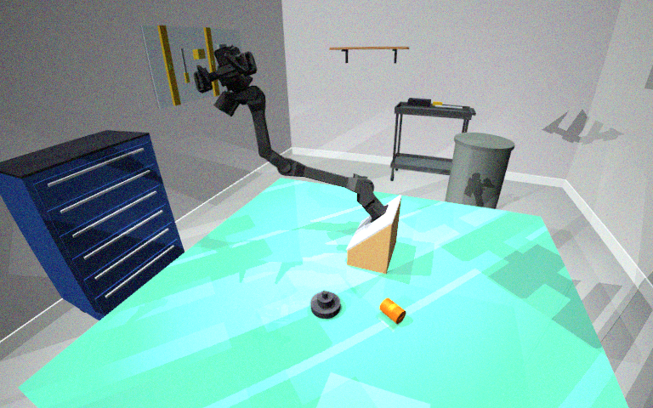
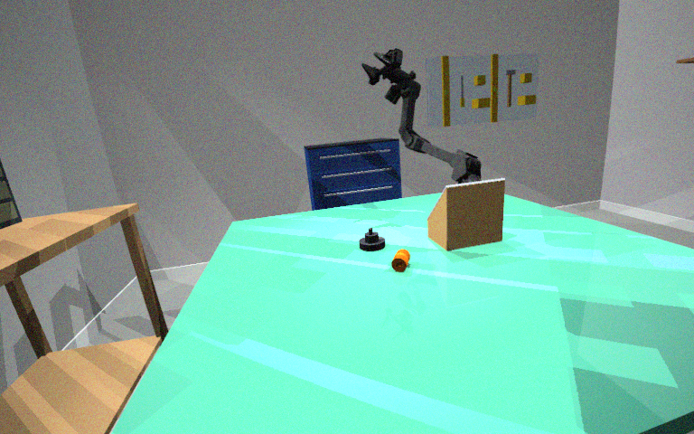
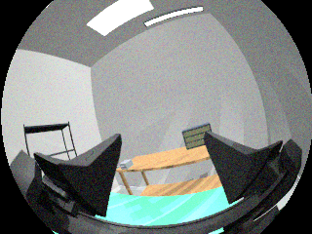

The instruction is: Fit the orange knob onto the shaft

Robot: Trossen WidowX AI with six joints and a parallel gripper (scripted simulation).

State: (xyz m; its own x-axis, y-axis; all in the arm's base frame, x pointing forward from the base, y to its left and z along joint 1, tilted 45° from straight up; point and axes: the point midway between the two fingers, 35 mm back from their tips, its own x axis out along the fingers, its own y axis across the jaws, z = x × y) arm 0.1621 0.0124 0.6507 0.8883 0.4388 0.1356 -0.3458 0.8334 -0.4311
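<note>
The orange knob is 110 mm ahead of my gripper tip, 540 mm to the left of it and 610 mm below it. Also, from my gripper tip: dark round pedestal (140 mm ahead, 360 mm to the left, 600 mm below).
</note>
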